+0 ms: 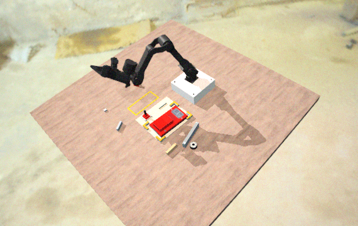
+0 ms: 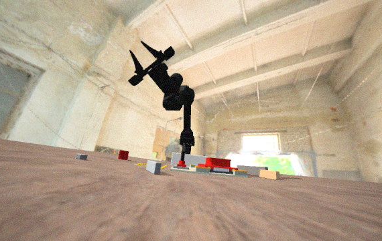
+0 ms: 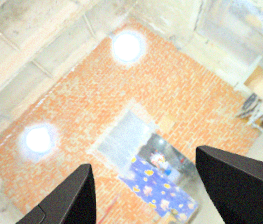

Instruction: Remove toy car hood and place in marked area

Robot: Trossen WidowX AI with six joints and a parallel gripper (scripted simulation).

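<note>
Right now the hood is 110 mm behind my gripper tip, 350 mm to the left of it and 330 mm below it. The rest, counted from my gripper tip: tiny white piece (20 mm ahead, 20 mm to the right, 360 mm below); then grey bar (150 mm behind, 520 mm to the left, 350 mm below); then tan block (20 mm behind, 490 mm to the left, 360 mm below).
</note>
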